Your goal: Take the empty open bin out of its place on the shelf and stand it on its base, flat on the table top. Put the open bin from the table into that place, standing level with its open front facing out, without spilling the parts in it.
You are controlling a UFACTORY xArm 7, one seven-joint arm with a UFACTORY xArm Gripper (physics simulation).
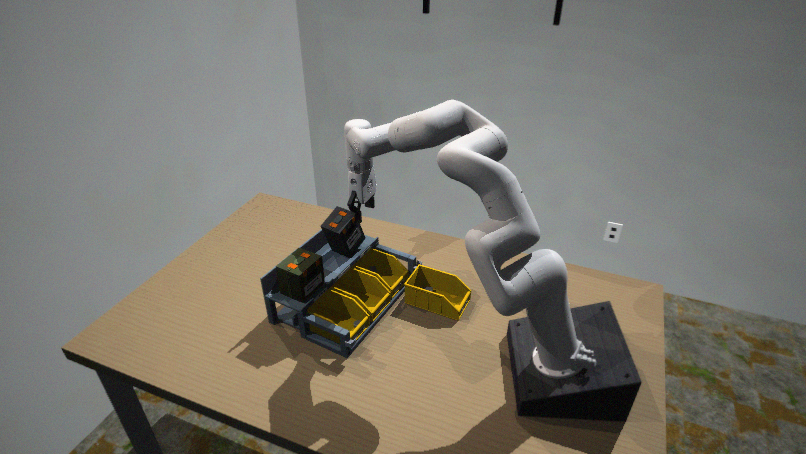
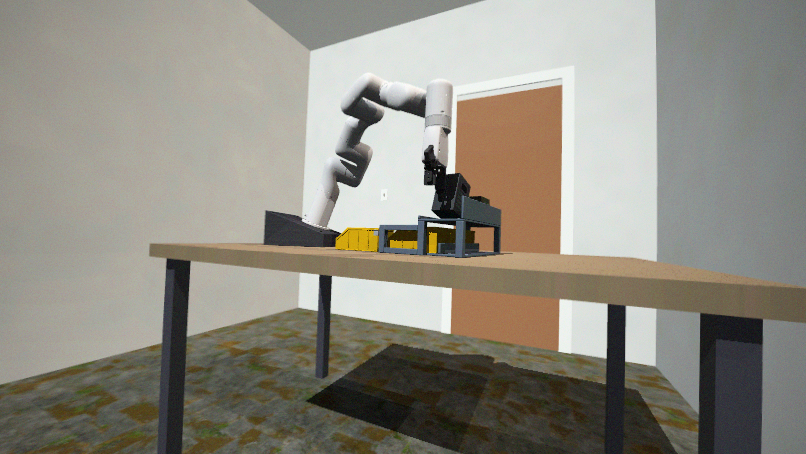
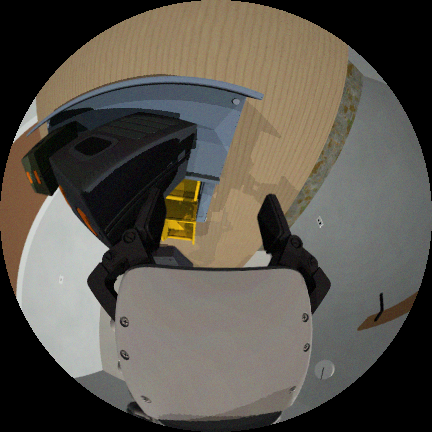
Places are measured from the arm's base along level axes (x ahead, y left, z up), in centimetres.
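Where they show: gripper, fingertip midpoint: (image 1: 363, 214) (image 2: 435, 187) (image 3: 213, 201); arm's base at its link origin: (image 1: 559, 357) (image 2: 315, 225).
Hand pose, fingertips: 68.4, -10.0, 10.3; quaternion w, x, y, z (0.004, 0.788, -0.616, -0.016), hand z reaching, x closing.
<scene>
Each offset is from my fingertips to the centre of the thing, as dx, dy, dz. Level surfaces: height alone.
My gripper (image 1: 363, 209) (image 2: 435, 186) (image 3: 213, 201) is open and empty, high at the far end of the blue-grey shelf (image 1: 327, 323) (image 2: 482, 214). One finger is against or very close to a black case on the upper deck. Three yellow open bins stand side by side in the lower row: a near one {-11.1, +27.6, -14.7} (image 1: 338, 313), a middle one {-10.1, +16.4, -14.7} (image 1: 366, 288) and a far one {-8.6, +5.3, -14.7} (image 1: 384, 267). I cannot tell which is empty. Another yellow open bin {-28.9, +1.8, -15.3} (image 1: 437, 293) (image 2: 358, 239) (image 3: 180, 231) stands upright on the table top, before the far end; small dark parts show faintly inside.
The black case {+0.3, +9.0, -1.7} (image 1: 341, 231) (image 2: 448, 197) (image 3: 120, 165) is tilted on the upper deck, leaning toward the back panel. A dark green case {-1.4, +28.7, -4.0} (image 1: 301, 276) (image 3: 45, 160) stands at the deck's near end. The robot's black base (image 1: 569, 397) (image 2: 293, 228) stands on the table {dz -19.0} (image 1: 169, 293).
</scene>
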